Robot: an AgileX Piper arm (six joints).
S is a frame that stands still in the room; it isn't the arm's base.
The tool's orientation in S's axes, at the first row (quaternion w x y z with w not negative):
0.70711, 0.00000, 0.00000, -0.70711
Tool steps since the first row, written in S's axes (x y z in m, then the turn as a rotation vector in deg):
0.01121, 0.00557, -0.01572, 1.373, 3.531, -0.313
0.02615, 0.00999, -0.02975, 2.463, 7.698, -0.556
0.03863, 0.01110, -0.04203, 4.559, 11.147, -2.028
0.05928, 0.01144, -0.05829, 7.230, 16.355, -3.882
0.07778, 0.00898, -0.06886, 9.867, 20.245, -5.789
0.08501, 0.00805, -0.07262, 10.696, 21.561, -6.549
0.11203, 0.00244, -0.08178, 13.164, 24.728, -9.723
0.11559, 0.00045, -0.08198, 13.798, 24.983, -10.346
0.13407, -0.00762, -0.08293, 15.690, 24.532, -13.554
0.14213, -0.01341, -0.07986, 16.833, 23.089, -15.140
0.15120, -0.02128, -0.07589, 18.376, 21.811, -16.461
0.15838, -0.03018, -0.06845, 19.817, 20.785, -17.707
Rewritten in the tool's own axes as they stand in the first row. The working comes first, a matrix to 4 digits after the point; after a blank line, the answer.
The tool's axes in the first row as the columns of a matrix, in S's axes (used below as rounded here):
0.0000, 1.0000, 0.0000
-1.0000, 0.0000, 0.0000
0.0000, 0.0000, 1.0000

-0.00557, 0.01121, -0.01572, -3.531, 1.373, -0.313
-0.00999, 0.02615, -0.02975, -7.698, 2.463, -0.556
-0.01110, 0.03863, -0.04203, -11.147, 4.559, -2.028
-0.01144, 0.05928, -0.05829, -16.355, 7.230, -3.882
-0.00898, 0.07778, -0.06886, -20.245, 9.867, -5.789
-0.00805, 0.08501, -0.07262, -21.561, 10.696, -6.549
-0.00244, 0.11203, -0.08178, -24.728, 13.164, -9.723
-0.00045, 0.11559, -0.08198, -24.983, 13.798, -10.346
0.00762, 0.13407, -0.08293, -24.532, 15.690, -13.554
0.01341, 0.14213, -0.07986, -23.089, 16.833, -15.140
0.02128, 0.15120, -0.07589, -21.811, 18.376, -16.461
0.03018, 0.15838, -0.06845, -20.785, 19.817, -17.707

